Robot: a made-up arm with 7 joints. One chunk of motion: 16 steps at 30 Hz.
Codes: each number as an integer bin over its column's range. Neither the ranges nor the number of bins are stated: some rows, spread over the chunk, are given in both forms.
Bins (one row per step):
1: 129 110 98 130 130 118 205
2: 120 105 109 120 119 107 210
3: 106 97 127 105 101 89 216
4: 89 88 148 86 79 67 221
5: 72 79 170 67 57 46 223
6: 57 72 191 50 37 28 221
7: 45 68 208 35 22 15 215
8: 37 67 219 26 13 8 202
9: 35 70 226 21 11 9 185
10: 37 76 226 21 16 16 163
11: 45 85 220 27 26 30 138
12: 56 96 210 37 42 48 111
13: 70 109 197 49 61 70 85
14: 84 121 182 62 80 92 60
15: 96 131 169 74 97 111 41
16: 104 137 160 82 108 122 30
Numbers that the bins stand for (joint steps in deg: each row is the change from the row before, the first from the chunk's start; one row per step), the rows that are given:
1: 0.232 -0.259 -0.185 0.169 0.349 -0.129 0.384
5: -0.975 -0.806 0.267 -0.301 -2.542 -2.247 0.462
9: -1.759 -0.965 0.618 -0.644 -4.364 -3.335 0.298
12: -1.314 -0.506 0.518 -0.524 -3.136 -2.188 -0.021
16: -0.298 0.218 0.204 -0.189 -0.522 -0.012 -0.371
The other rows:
2: 0.041 -0.347 -0.116 0.094 -0.087 -0.453 0.406
3: -0.255 -0.488 -0.003 -0.018 -0.800 -0.982 0.432
4: -0.615 -0.647 0.129 -0.159 -1.671 -1.629 0.453
6: -1.293 -0.929 0.398 -0.427 -3.335 -2.776 0.453
7: -1.547 -1.000 0.505 -0.539 -3.929 -3.159 0.427
8: -1.716 -1.018 0.574 -0.606 -4.285 -3.365 0.371
10: -1.716 -0.859 0.618 -0.644 -4.166 -3.129 0.203
11: -1.547 -0.700 0.580 -0.599 -3.770 -2.718 0.095
13: -1.018 -0.276 0.436 -0.435 -2.384 -1.541 -0.133
14: -0.721 -0.065 0.342 -0.338 -1.631 -0.894 -0.241
15: -0.467 0.112 0.260 -0.249 -0.958 -0.335 -0.323

